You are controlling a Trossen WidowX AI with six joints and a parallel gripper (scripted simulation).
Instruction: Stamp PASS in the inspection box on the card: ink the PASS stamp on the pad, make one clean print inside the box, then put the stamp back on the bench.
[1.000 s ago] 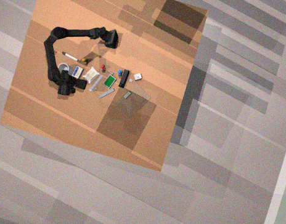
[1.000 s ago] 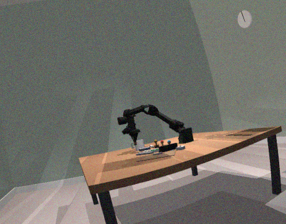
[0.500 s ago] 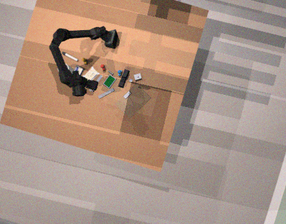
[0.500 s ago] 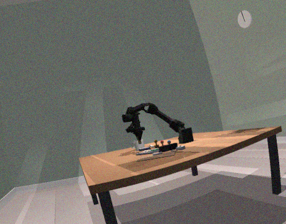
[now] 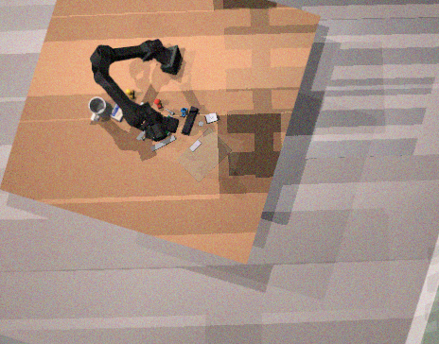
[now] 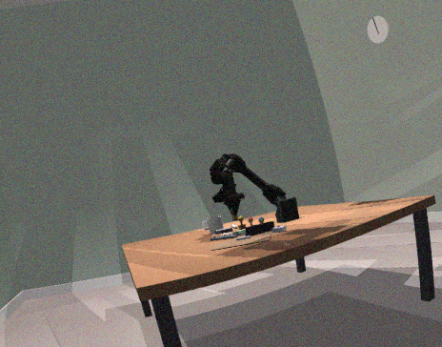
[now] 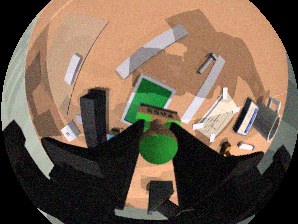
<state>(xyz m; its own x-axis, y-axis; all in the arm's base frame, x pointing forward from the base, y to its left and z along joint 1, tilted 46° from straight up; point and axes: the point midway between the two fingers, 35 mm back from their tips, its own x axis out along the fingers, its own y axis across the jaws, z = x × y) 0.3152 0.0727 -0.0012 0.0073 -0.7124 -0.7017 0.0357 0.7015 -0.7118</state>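
The green ink pad is 1 cm behind my gripper tip, 1 cm to the left of it and 9 cm below it. From my gripper tip the other things lie so: black bar (6 cm behind, 12 cm to the left, 8 cm below); blue-knobbed stamp (9 cm behind, 8 cm to the left, 7 cm below); red-knobbed stamp (10 cm behind, 6 cm to the right, 7 cm below).
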